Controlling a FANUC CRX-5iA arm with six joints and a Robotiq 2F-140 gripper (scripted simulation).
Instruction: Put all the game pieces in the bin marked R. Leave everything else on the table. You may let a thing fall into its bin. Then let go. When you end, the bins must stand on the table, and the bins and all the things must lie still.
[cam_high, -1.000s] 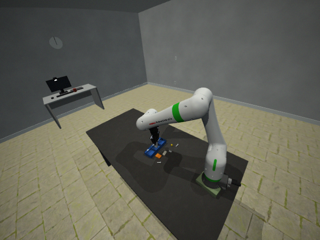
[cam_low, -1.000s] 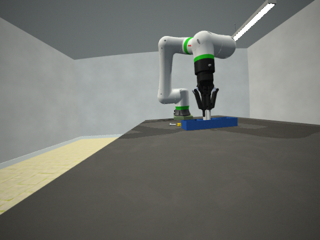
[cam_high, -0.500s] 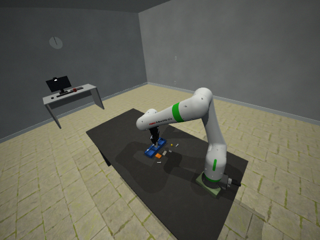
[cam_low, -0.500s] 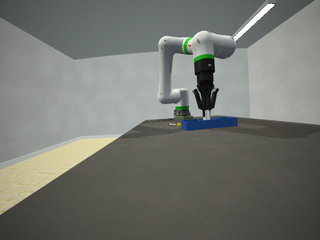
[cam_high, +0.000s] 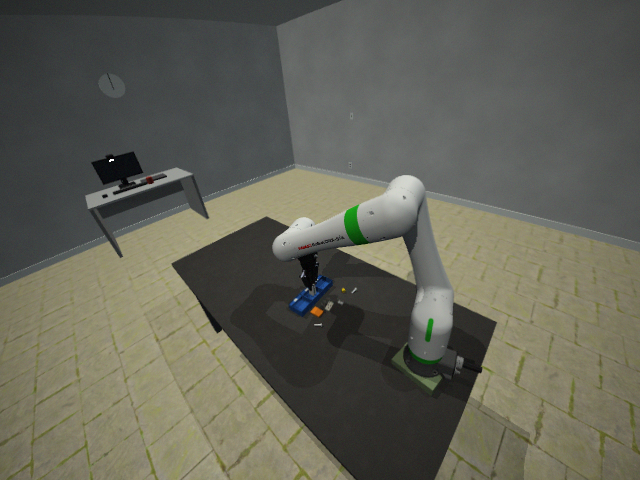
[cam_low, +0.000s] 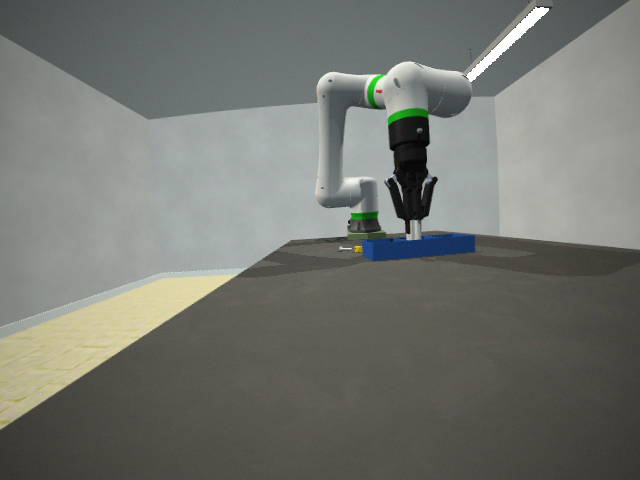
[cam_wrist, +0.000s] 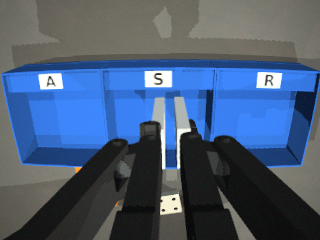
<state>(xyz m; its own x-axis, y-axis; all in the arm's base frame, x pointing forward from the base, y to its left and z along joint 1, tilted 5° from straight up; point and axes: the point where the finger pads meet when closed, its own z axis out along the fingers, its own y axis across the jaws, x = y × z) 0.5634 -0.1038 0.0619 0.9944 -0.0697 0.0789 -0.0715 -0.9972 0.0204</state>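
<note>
The blue bin lies 3 cm below my hand and 1 cm to the left of it. Round my hand: white domino (11 cm behind, 4 cm below, 2 cm to the left); then orange tile (8 cm to the left, 8 cm behind, 4 cm below); then pale grey piece (15 cm behind, 4 cm below, 2 cm to the right).
</note>
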